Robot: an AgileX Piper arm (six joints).
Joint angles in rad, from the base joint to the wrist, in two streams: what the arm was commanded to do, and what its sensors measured. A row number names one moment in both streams.
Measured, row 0:
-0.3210, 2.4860, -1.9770, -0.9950, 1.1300, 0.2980
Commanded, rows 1 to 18:
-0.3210, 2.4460, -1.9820, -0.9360, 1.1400, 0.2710
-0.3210, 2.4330, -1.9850, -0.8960, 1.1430, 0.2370
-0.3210, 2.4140, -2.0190, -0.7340, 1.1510, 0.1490
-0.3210, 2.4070, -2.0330, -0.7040, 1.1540, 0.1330
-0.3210, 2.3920, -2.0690, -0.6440, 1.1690, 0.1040
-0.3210, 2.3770, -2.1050, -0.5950, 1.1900, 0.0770
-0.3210, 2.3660, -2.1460, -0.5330, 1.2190, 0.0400
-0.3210, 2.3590, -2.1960, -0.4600, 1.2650, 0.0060
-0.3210, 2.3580, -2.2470, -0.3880, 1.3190, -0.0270
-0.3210, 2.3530, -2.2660, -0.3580, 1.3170, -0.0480
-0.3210, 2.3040, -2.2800, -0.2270, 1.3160, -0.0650
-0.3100, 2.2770, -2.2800, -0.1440, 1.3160, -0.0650
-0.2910, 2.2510, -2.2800, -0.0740, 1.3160, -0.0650
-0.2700, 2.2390, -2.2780, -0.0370, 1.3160, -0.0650
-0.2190, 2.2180, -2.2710, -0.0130, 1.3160, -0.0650
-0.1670, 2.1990, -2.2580, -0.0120, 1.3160, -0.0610
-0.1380, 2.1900, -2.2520, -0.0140, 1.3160, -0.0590
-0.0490, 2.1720, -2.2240, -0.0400, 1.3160, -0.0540
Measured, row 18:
-0.0890, 2.1880, -2.2480, -0.0160, 1.2140, -0.0540
